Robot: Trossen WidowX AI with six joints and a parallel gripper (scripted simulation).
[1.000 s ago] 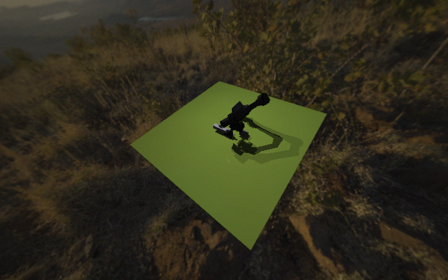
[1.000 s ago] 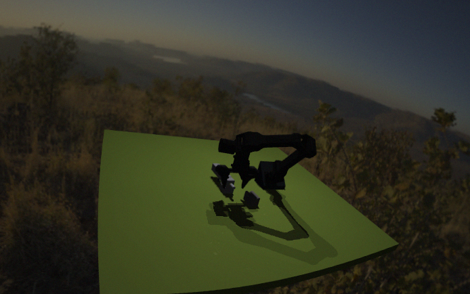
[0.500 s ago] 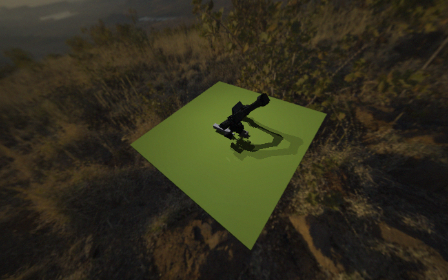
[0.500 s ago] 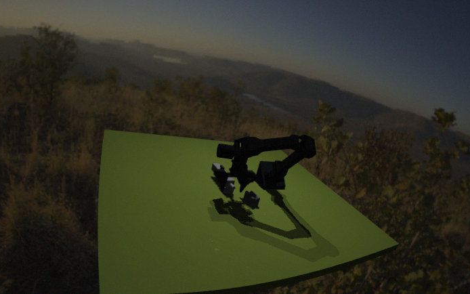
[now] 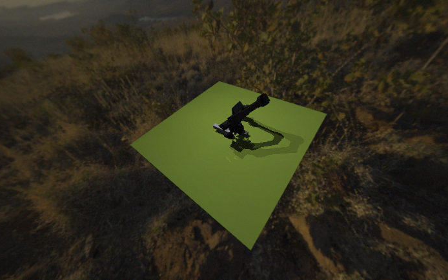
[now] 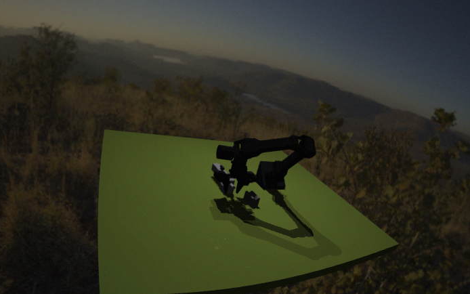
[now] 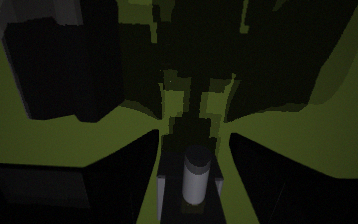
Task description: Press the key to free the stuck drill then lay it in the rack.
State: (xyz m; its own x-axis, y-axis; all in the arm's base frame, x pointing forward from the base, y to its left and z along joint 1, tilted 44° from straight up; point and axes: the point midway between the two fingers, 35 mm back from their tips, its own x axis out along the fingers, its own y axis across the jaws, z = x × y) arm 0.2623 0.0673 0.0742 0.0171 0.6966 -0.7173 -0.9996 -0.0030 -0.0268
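The drill is 50 mm to the right of my gripper tip and 30 mm above it. Round my gripper tip: dark key 140 mm to the right, 30 mm above; pale grey block 110 mm to the right, 20 mm above; dark grey rack 80 mm behind, 50 mm to the left.
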